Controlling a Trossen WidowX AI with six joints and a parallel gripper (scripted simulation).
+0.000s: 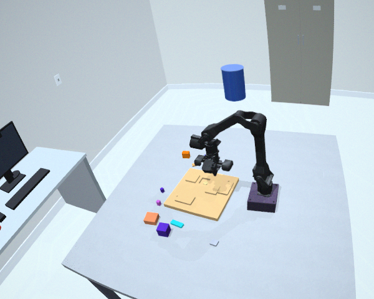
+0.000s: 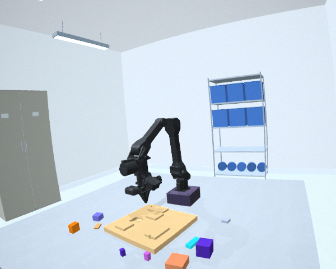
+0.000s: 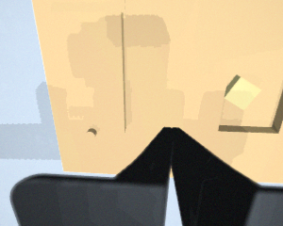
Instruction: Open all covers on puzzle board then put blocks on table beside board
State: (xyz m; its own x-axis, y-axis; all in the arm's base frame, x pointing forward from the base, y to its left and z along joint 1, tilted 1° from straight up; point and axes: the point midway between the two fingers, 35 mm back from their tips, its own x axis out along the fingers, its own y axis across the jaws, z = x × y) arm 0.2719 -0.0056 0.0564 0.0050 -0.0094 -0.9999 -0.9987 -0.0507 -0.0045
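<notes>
Right now the puzzle board is 3 cm ahead of my gripper tip, 6 cm to the left of it and 6 cm below it. Also, from my gripper tip: purple block 26 cm ahead, 14 cm to the left, 7 cm below; then lilac block 15 cm ahead, 20 cm to the right, 7 cm below; then cyan bar 6 cm ahead, 30 cm to the left, 7 cm below.
</notes>
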